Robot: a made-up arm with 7 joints. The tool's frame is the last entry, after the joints. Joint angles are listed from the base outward. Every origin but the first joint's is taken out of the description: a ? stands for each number. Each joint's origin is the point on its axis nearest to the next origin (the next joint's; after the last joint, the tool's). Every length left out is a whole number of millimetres.
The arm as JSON. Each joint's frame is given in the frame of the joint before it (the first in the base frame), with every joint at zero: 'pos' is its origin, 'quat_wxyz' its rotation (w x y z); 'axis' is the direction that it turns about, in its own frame. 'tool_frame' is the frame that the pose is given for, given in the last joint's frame.
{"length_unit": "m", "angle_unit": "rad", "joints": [
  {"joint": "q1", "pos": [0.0, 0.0, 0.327], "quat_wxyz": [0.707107, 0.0, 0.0, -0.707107], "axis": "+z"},
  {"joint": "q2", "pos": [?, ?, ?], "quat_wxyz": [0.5, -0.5, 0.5, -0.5], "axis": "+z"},
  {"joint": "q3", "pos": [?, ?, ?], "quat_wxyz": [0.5, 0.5, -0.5, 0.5], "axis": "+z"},
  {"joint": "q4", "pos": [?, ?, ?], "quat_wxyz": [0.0, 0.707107, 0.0, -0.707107], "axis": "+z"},
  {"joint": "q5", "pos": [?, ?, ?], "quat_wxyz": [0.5, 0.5, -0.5, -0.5], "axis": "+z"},
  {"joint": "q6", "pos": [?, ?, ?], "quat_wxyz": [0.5, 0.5, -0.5, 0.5], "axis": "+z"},
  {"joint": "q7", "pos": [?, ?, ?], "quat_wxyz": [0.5, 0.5, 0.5, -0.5], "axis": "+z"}
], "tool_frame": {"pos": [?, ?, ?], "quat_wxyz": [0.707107, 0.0, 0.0, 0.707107]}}
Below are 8 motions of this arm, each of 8 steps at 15 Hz.
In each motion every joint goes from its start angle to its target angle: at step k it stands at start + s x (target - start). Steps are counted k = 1, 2, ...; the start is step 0. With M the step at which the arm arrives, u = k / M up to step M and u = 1 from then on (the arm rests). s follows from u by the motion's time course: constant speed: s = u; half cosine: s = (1 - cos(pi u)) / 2; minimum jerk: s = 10 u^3 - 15 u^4 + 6 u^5.
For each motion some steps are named. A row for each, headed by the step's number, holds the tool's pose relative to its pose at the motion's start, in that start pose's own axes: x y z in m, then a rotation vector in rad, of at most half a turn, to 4 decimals.
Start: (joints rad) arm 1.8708 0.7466 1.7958 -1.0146 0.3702 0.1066 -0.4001
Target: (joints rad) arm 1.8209 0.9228 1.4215 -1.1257 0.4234 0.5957 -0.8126
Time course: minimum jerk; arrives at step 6
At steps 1, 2, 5, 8:
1: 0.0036 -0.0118 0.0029 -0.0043 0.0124 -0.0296
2: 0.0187 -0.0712 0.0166 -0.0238 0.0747 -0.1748
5: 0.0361 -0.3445 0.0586 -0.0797 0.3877 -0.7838
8: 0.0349 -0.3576 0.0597 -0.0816 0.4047 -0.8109

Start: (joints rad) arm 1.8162 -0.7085 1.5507 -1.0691 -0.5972 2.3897 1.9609
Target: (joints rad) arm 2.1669 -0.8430 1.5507 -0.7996 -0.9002 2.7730 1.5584
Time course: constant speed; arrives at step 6
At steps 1, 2, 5, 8:
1: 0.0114 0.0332 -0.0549 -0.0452 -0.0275 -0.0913
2: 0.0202 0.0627 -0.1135 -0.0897 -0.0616 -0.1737
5: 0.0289 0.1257 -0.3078 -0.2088 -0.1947 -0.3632
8: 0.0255 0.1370 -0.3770 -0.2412 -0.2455 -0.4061

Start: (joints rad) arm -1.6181 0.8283 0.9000 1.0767 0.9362 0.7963 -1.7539
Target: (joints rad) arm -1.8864 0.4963 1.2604 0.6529 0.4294 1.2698 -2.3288
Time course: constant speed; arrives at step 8
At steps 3, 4, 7, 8:
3: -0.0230 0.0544 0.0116 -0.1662 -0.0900 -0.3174
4: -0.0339 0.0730 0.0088 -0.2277 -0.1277 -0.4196
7: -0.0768 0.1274 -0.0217 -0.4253 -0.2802 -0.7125
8: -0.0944 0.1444 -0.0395 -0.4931 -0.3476 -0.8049

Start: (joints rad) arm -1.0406 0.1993 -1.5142 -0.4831 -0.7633 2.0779 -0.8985
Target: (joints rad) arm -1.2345 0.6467 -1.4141 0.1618 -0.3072 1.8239 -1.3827
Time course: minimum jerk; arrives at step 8
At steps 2, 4, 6, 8:
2: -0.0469 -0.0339 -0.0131 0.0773 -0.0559 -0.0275
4: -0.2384 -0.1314 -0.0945 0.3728 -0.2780 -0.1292
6: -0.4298 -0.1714 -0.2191 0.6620 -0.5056 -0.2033
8: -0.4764 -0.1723 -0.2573 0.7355 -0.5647 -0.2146

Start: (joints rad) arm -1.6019 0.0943 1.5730 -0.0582 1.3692 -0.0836 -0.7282
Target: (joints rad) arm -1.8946 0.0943 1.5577 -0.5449 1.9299 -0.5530 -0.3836
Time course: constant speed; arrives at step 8
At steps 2, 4, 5, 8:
2: 0.0473 -0.0486 0.0181 0.1066 -0.0564 -0.0368
4: 0.0875 -0.1051 0.0474 0.2110 -0.1496 -0.0805
5: 0.1038 -0.1359 0.0661 0.2607 -0.2096 -0.1038
8: 0.1334 -0.2351 0.1364 0.3940 -0.4386 -0.1764

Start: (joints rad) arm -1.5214 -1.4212 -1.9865 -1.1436 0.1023 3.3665 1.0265
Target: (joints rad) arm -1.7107 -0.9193 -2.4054 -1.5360 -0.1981 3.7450 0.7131
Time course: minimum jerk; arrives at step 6
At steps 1, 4, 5, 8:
1: 0.0074 -0.0038 0.0003 0.0251 -0.0159 0.0044
4: 0.1407 -0.1169 0.0160 0.4688 -0.1775 0.2477
5: 0.1675 -0.1504 0.0233 0.5346 -0.1651 0.3333
8: 0.1728 -0.1574 0.0250 0.5457 -0.1604 0.3514

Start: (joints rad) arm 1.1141 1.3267 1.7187 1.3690 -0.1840 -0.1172 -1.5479
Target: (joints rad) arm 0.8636 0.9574 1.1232 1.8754 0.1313 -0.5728 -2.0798
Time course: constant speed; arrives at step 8
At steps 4, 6, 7, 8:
4: -0.2533 -0.0123 0.3606 0.5823 0.4471 -0.0189
6: -0.3251 -0.0912 0.5390 0.8041 0.7687 -0.0200
7: -0.3448 -0.1449 0.6202 0.8900 0.9506 -0.0134
8: -0.3536 -0.2057 0.6935 0.9562 1.1447 0.0000

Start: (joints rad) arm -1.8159 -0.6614 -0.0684 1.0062 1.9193 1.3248 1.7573
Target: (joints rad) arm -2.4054 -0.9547 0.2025 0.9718 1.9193 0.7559 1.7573
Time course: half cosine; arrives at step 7
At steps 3, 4, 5, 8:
3: 0.0131 -0.1859 -0.0073 -0.0530 0.0255 0.1003
4: 0.0207 -0.2909 -0.0290 -0.0881 0.0166 0.1683
5: 0.0276 -0.3824 -0.0590 -0.1232 -0.0082 0.2320
8: 0.0342 -0.4645 -0.0956 -0.1594 -0.0466 0.2909

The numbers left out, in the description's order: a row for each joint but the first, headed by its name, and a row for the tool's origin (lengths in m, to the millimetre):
q2: 0.068 0.0 0.0
q3: 0.0 -0.573 0.0
q4: -0.082 0.031 0.0
q5: -0.555 0.029 0.0
q6: 0.0 -0.109 0.0
q7: 0.099 -0.013 0.0
tool: 0.0 0.0 0.0

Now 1 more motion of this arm.
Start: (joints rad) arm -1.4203 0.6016 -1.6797 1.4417 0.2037 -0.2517 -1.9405
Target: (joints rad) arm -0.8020 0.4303 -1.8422 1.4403 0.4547 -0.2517 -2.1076
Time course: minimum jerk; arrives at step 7
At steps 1, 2, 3, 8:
1: 0.0054 0.0085 0.0073 0.0085 0.0036 -0.0111
2: 0.0351 0.0508 0.0467 0.0524 0.0226 -0.0688
3: 0.0962 0.1177 0.1229 0.1314 0.0585 -0.1744
8: 0.3044 0.2251 0.3518 0.3437 0.1694 -0.4701

